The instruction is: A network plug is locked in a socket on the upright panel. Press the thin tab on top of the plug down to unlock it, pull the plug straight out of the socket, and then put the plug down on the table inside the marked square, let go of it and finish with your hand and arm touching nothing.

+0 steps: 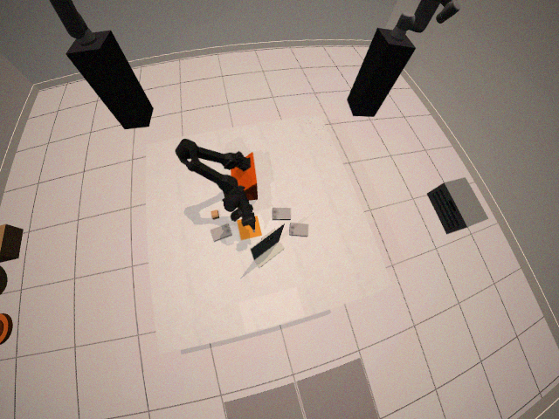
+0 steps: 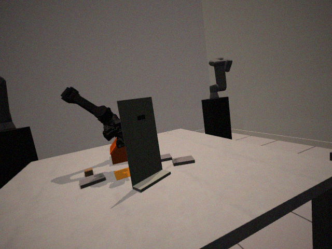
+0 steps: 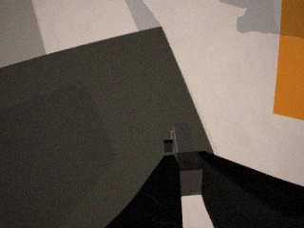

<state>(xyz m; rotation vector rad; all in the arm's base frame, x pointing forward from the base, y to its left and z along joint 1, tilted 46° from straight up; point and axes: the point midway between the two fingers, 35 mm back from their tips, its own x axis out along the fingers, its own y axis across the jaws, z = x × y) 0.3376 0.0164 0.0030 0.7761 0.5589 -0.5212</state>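
Now: the orange marked square 50 mm behind my gripper tip, 30 mm to the right of it and 140 mm below it. Round my gripper tip: upright grey panel (90 mm ahead, 70 mm to the left, 20 mm above); grey network plug (right at my gripper tip); small brown cube (140 mm behind, 220 mm to the right, 120 mm below).
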